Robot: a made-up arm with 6 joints.
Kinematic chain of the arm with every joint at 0, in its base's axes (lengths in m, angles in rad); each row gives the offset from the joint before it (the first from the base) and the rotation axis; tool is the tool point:
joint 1: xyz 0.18 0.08 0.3 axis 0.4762 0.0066 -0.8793
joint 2: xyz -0.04 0.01 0 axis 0.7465 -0.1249 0.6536
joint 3: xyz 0.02 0 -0.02 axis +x
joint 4: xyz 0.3 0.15 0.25 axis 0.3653 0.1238 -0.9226
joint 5: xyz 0 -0.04 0.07 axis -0.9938 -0.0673 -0.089
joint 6: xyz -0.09 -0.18 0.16 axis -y
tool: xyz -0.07 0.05 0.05
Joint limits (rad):
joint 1: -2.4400..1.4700
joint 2: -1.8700..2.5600
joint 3: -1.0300..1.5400
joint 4: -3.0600..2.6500
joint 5: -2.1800..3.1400
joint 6: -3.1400..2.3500
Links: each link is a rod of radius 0.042 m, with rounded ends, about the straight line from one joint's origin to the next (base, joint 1, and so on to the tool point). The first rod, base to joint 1, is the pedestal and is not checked.
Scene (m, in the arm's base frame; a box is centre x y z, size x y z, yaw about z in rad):
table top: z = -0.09
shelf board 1: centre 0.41 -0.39 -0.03 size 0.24 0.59 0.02 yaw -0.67
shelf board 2: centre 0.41 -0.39 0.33 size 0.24 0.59 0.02 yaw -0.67
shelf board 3: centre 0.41 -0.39 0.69 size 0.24 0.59 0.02 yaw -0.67
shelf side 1: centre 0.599 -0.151 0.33 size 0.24 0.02 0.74 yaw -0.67
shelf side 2: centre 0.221 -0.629 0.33 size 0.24 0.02 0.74 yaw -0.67
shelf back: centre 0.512 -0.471 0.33 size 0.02 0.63 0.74 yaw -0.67
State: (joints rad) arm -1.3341 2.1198 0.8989 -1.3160 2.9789 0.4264
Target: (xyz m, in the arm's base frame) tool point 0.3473 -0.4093 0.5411
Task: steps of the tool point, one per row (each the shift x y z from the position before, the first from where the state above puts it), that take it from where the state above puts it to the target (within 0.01 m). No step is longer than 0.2 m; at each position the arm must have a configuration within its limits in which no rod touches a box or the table.
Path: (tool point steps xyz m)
1: 0.1109 -0.0651 0.0581
2: 0.0774 -0.1087 0.0560
3: 0.0261 -0.1372 0.0482
4: -0.0329 -0.1425 0.0353
5: -0.0870 -0.1227 0.0195
6: 0.0696 -0.0771 0.0052
7: 0.0878 -0.0476 -0.0052

